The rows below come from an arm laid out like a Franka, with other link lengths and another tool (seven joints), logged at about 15 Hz.
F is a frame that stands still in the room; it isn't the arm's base.
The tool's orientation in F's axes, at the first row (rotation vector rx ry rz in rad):
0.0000 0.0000 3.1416
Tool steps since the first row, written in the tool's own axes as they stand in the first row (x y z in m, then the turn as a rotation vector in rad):
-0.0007 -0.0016 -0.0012 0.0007 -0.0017 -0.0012
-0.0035 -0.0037 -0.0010 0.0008 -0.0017 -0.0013
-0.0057 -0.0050 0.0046 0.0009 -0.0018 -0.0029
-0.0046 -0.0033 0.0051 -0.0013 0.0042 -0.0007
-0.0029 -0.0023 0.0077 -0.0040 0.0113 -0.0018
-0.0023 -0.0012 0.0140 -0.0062 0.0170 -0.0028
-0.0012 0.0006 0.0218 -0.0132 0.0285 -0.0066
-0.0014 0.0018 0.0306 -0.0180 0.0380 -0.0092
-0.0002 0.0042 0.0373 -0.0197 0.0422 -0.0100
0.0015 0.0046 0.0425 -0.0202 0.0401 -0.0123
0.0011 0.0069 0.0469 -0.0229 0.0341 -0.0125
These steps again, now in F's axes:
0.0007 0.0016 -0.0012 -0.0007 0.0017 -0.0012
0.0035 0.0037 -0.0010 -0.0008 0.0017 -0.0013
0.0057 0.0050 0.0046 -0.0009 0.0018 -0.0029
0.0046 0.0033 0.0051 0.0013 -0.0042 -0.0007
0.0029 0.0023 0.0077 0.0040 -0.0113 -0.0018
0.0023 0.0012 0.0140 0.0062 -0.0170 -0.0028
0.0012 -0.0006 0.0218 0.0132 -0.0285 -0.0066
0.0014 -0.0018 0.0306 0.0180 -0.0380 -0.0092
0.0002 -0.0042 0.0373 0.0197 -0.0422 -0.0100
-0.0015 -0.0046 0.0425 0.0202 -0.0401 -0.0123
-0.0011 -0.0069 0.0469 0.0229 -0.0341 -0.0125

